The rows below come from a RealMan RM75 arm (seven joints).
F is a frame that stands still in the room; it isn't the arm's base.
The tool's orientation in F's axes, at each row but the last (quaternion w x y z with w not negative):
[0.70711 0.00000 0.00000 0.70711]
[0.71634 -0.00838 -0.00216 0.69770]
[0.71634 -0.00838 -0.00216 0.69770]
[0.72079 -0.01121 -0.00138 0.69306]
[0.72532 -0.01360 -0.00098 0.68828]
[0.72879 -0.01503 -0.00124 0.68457]
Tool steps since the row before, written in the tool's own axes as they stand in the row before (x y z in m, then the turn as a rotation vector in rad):
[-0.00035 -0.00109 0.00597 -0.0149 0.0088 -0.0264]
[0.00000 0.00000 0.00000 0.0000 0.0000 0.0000]
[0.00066 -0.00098 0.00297 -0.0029 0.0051 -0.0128]
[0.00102 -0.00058 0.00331 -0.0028 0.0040 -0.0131]
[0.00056 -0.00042 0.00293 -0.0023 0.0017 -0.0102]
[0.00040 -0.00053 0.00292 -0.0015 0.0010 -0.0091]
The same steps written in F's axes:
[0.00109 -0.00035 0.00597 -0.0088 -0.0149 -0.0264]
[0.00000 0.00000 0.00000 0.0000 0.0000 0.0000]
[0.00095 0.00066 0.00298 -0.0050 -0.0029 -0.0128]
[0.00056 0.00104 0.00331 -0.0039 -0.0028 -0.0131]
[0.00039 0.00059 0.00293 -0.0016 -0.0024 -0.0102]
[0.00049 0.00043 0.00292 -0.0009 -0.0016 -0.0091]

